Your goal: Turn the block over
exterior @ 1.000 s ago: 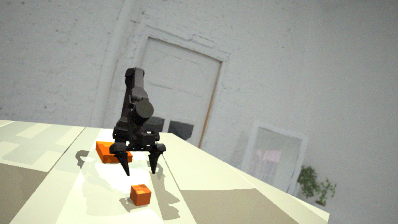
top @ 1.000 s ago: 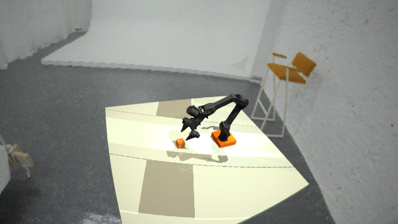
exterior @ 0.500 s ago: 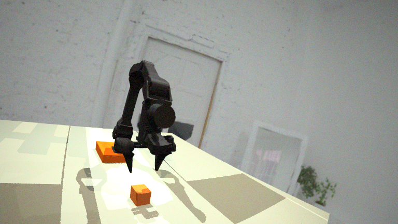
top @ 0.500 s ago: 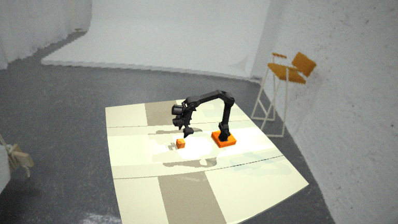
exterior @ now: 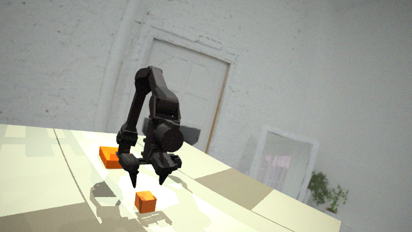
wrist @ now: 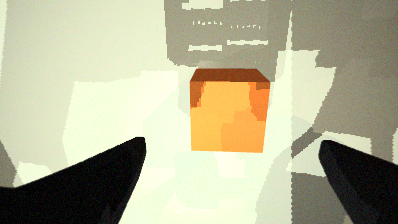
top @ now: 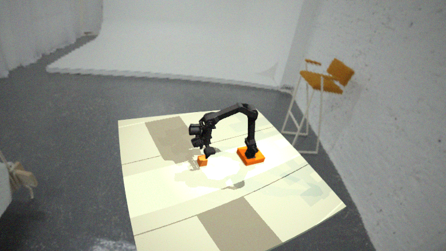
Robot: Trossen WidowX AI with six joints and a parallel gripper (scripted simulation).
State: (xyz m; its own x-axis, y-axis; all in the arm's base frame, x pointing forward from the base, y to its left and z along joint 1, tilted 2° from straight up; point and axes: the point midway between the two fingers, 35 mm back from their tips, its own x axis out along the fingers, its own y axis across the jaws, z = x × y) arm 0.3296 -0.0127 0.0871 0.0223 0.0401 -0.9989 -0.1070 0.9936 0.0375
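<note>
My gripper tip is now 1 cm past the orange block and 6 cm above it.
</note>
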